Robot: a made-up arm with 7 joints.
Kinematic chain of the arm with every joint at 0, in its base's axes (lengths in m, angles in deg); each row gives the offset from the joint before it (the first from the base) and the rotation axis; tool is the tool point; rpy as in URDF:
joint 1: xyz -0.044 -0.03 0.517 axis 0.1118 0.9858 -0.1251
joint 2: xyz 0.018 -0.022 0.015 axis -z
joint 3: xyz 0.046 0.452 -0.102 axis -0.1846 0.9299 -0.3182
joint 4: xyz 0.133 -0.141 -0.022 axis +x
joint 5: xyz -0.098 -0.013 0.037 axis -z
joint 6: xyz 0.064 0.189 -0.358 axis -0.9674 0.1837 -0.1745
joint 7: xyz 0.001 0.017 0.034 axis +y
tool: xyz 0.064 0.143 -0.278 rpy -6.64 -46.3 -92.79
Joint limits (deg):
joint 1: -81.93..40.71
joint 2: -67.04..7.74
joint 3: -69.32..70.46
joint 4: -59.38..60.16
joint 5: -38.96..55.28
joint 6: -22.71..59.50
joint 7: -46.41..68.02
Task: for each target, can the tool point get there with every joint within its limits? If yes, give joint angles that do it. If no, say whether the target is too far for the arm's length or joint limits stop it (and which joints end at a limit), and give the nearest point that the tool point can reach.
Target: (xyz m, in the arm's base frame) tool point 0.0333 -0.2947 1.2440
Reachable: no: joint limits stop it (at a limit: joint 1, joint 2, joint 4, joint 5) | nearest point 0.0647 -0.1078 1.1193 | short by 0.227 m
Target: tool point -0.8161 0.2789 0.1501
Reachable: yes | joints -7.67 -56.58 14.41 47.31 -27.89 1.64 44.51
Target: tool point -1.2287 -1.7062 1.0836
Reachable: no: too far | nearest point -0.5955 -0.4772 0.7297 | short by 1.427 m
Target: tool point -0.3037 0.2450 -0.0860
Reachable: yes | joints -7.91 -1.69 37.88 -12.65 16.80 51.70 41.01
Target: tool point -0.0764 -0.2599 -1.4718
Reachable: no: too far | nearest point -0.0529 -0.0820 -0.4319 | short by 1.055 m
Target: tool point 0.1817 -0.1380 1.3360
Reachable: no: joint limits stop it (at a limit: joint 1, joint 2, joint 4, joint 5) | nearest point 0.1626 -0.0357 1.1973 | short by 0.173 m
